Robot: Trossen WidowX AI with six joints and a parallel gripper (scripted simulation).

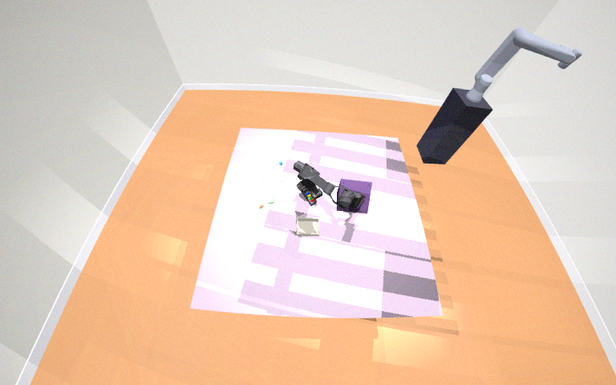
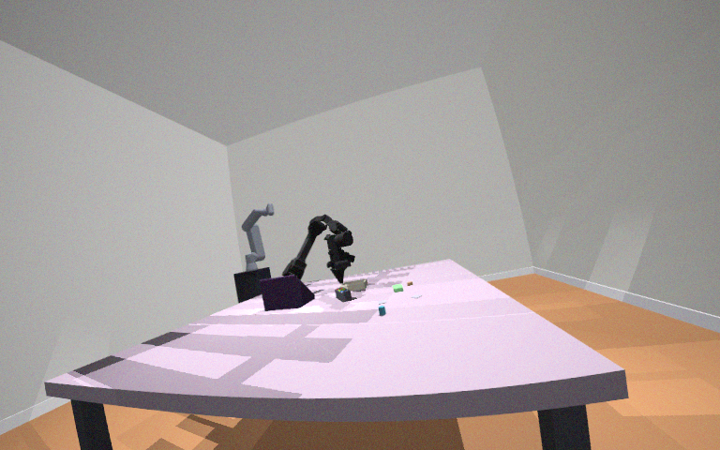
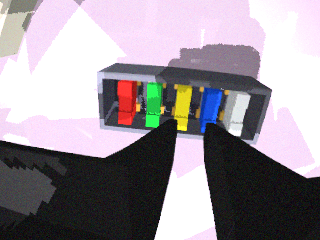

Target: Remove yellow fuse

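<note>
The yellow fuse is 40 mm below my gripper tip. The rest, counted from my gripper tip: blue fuse (10 mm ahead, 10 mm to the right, 40 mm below); then green fuse (10 mm behind, 20 mm to the left, 40 mm below); then white fuse (20 mm ahead, 30 mm to the right, 40 mm below).
</note>
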